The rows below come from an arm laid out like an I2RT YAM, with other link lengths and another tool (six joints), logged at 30 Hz.
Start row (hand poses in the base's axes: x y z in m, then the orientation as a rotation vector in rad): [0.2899 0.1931 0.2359 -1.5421 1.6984 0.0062]
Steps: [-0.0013 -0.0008 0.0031 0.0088 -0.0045 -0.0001]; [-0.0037 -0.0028 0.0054 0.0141 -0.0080 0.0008]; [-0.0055 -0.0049 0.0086 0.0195 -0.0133 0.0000]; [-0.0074 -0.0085 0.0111 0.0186 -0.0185 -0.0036]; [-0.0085 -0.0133 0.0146 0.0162 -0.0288 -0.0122]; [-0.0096 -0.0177 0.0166 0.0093 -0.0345 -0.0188]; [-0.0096 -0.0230 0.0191 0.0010 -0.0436 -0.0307]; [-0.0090 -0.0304 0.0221 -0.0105 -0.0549 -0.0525]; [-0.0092 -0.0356 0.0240 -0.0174 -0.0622 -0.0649]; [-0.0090 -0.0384 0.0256 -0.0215 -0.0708 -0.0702]
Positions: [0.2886 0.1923 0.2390 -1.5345 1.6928 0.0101]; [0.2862 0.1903 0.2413 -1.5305 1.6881 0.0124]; [0.2844 0.1882 0.2445 -1.5246 1.6832 0.0124]; [0.2825 0.1846 0.2470 -1.5210 1.6822 0.0058]; [0.2814 0.1798 0.2505 -1.5130 1.6813 -0.0085]; [0.2803 0.1754 0.2525 -1.5111 1.6835 -0.0221]; [0.2803 0.1701 0.2550 -1.5048 1.6873 -0.0422]; [0.2809 0.1627 0.2580 -1.4916 1.6975 -0.0717]; [0.2807 0.1575 0.2599 -1.4841 1.7025 -0.0895]; [0.2809 0.1547 0.2615 -1.4804 1.7005 -0.1021]
